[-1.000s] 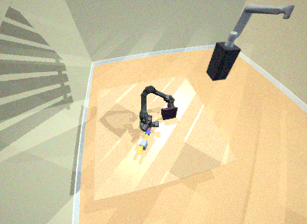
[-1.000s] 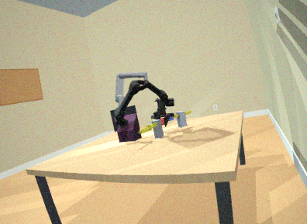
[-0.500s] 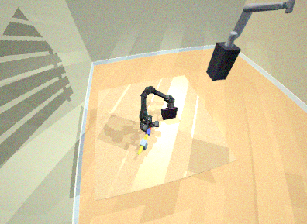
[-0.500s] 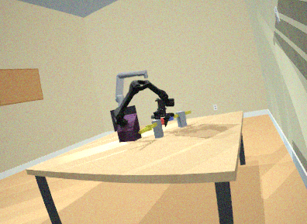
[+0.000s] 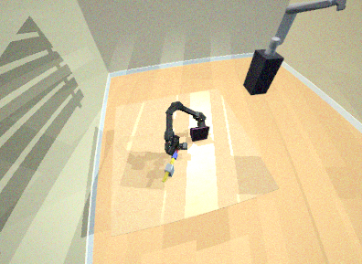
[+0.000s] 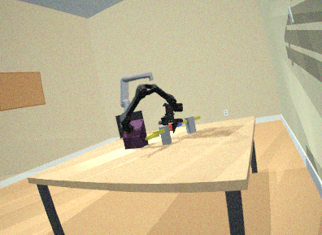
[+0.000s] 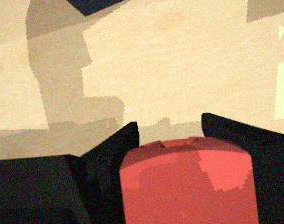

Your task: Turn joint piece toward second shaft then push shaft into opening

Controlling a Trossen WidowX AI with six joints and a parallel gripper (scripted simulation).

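My gripper tip is 40 mm below the red joint piece and 20 mm to the right of it.
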